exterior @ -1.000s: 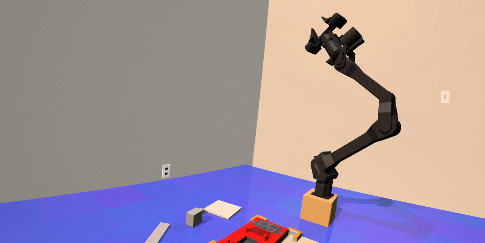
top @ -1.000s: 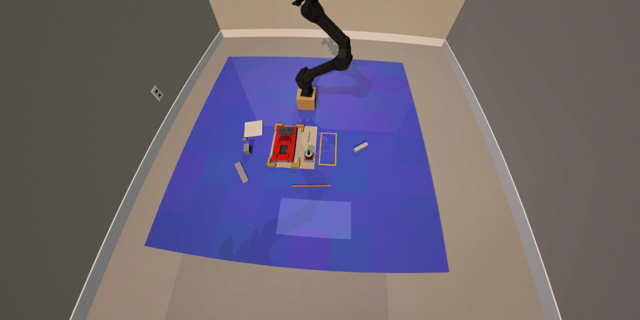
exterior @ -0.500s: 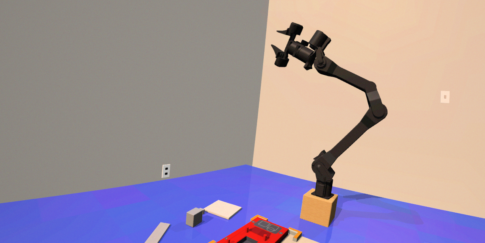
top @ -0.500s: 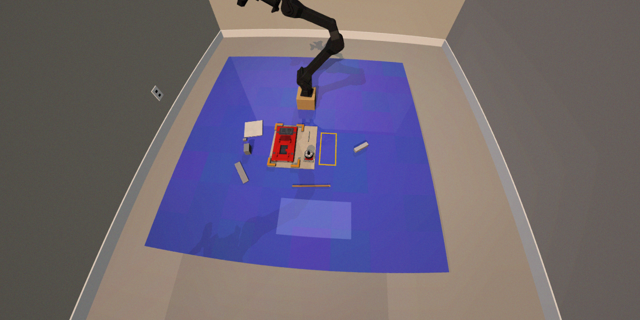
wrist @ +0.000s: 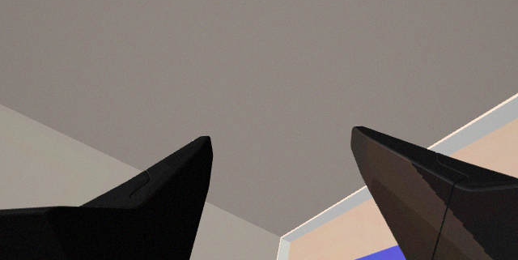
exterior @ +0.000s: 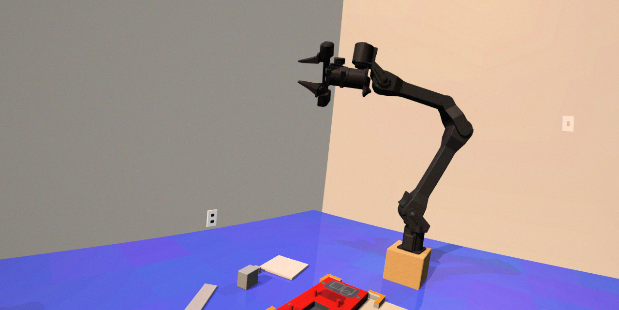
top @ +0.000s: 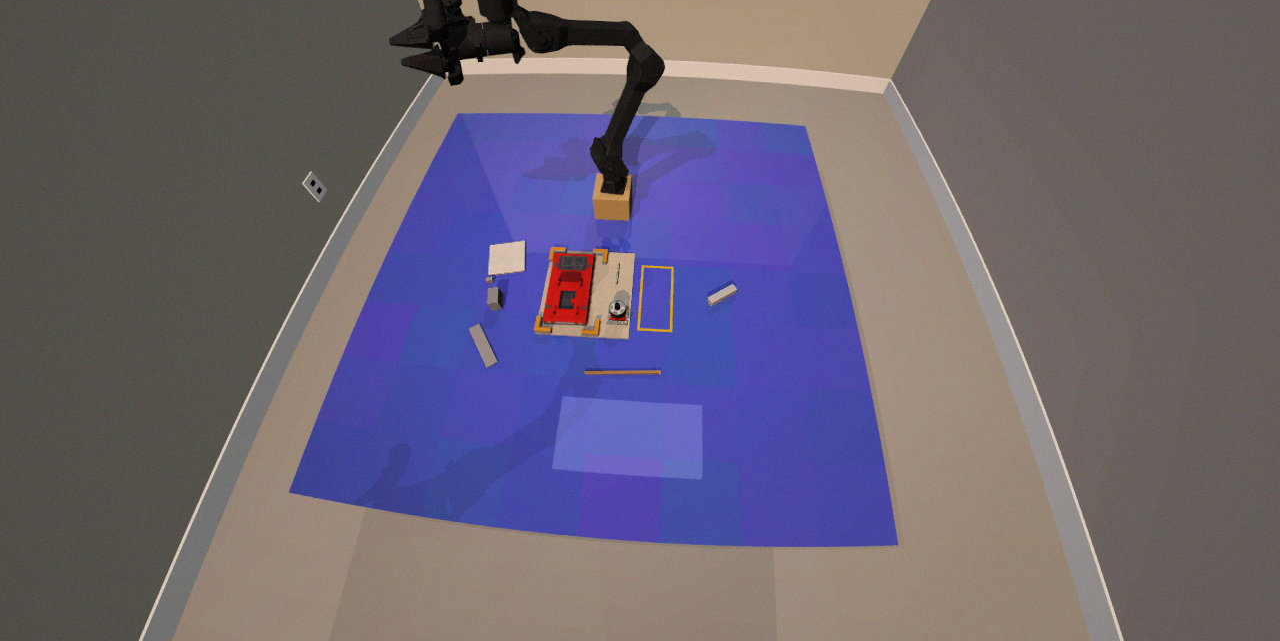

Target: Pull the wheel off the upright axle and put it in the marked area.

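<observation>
Now: the wheel 160 mm ahead of my gripper tip, 410 mm to the left of it and 520 mm below it. Also, from my gripper tip: grey cube (170 mm ahead, 90 mm to the left, 540 mm below); then thin orange rod (300 mm ahead, 440 mm to the left, 560 mm below); then white tile (40 mm ahead, 70 mm to the left, 560 mm below).
</observation>
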